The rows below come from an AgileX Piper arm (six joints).
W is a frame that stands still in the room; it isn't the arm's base.
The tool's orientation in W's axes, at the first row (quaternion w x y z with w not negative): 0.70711, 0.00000, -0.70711, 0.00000
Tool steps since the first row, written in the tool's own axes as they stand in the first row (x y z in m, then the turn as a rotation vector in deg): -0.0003, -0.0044, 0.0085, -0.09, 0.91, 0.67; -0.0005, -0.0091, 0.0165, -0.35, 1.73, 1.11; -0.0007, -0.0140, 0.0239, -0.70, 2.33, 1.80; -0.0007, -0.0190, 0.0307, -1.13, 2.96, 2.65; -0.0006, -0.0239, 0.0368, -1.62, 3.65, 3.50; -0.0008, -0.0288, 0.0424, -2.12, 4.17, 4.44; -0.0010, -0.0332, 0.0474, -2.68, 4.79, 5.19; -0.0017, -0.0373, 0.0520, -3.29, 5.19, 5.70; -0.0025, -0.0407, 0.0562, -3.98, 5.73, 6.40
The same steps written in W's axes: -0.0085, -0.0044, -0.0003, -0.67, 0.91, -0.09; -0.0165, -0.0091, -0.0005, -1.11, 1.73, -0.35; -0.0239, -0.0140, -0.0007, -1.80, 2.33, -0.70; -0.0307, -0.0190, -0.0007, -2.65, 2.96, -1.13; -0.0368, -0.0239, -0.0006, -3.50, 3.65, -1.62; -0.0424, -0.0288, -0.0008, -4.44, 4.17, -2.12; -0.0474, -0.0332, -0.0010, -5.19, 4.79, -2.68; -0.0520, -0.0373, -0.0017, -5.70, 5.19, -3.29; -0.0562, -0.0407, -0.0025, -6.40, 5.73, -3.98
